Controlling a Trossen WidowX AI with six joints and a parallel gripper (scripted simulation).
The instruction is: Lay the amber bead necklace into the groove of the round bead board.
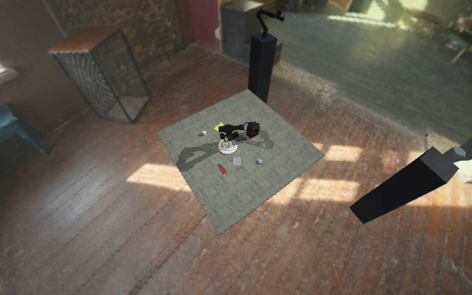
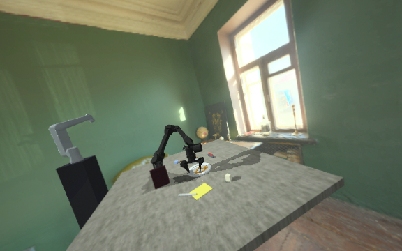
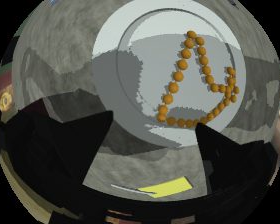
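My gripper tip is now 5 cm to the right of the board, 4 cm short of it and 2 cm above it. Round my gripper tip: grey square: 26 cm to the left, 5 cm ahead, 2 cm below; then white stick: 21 cm to the right, 9 cm behind, 2 cm below; then yellow card: 22 cm to the right, 2 cm below, 1 cm behind.
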